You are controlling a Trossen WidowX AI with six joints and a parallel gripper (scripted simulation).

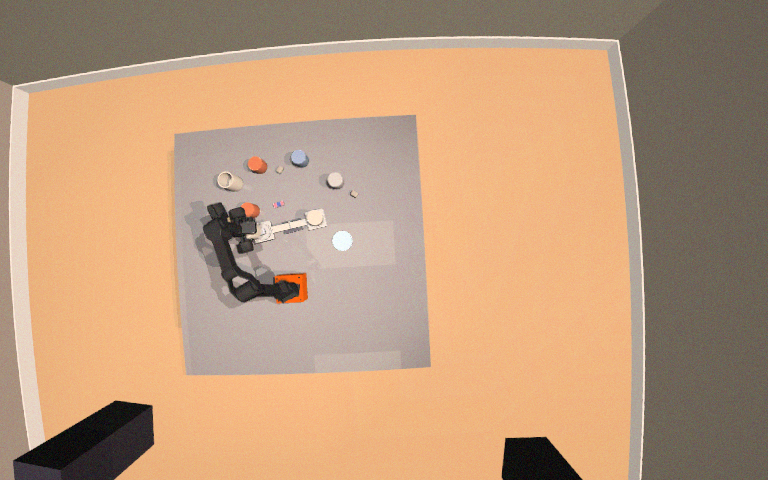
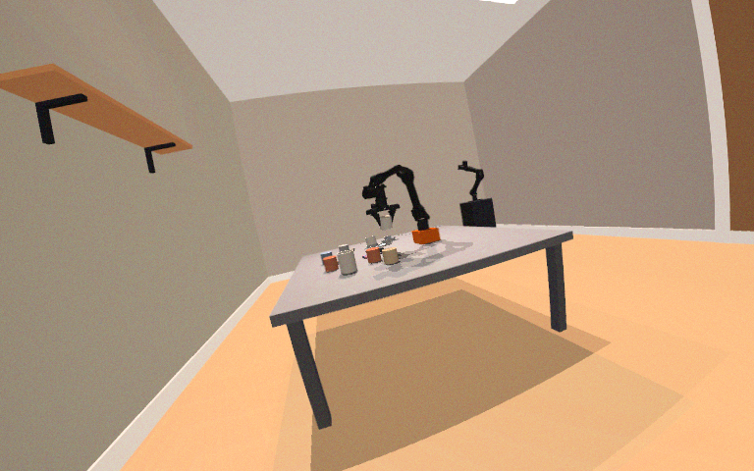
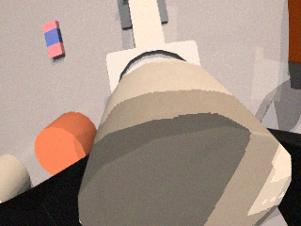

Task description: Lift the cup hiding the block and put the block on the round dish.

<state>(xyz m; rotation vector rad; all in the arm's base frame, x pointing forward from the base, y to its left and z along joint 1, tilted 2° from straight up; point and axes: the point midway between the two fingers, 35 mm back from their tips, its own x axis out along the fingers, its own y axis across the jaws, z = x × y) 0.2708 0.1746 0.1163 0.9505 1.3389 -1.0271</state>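
The pale grey block lies 10 mm to the right of my gripper tip and 80 mm below it. Also, from my gripper tip: blue eraser (150 mm ahead, 60 mm to the right, 160 mm below); then balance beam (40 mm ahead, 130 mm to the right, 130 mm below); then tan cup (30 mm ahead, 210 mm to the left, 130 mm below).
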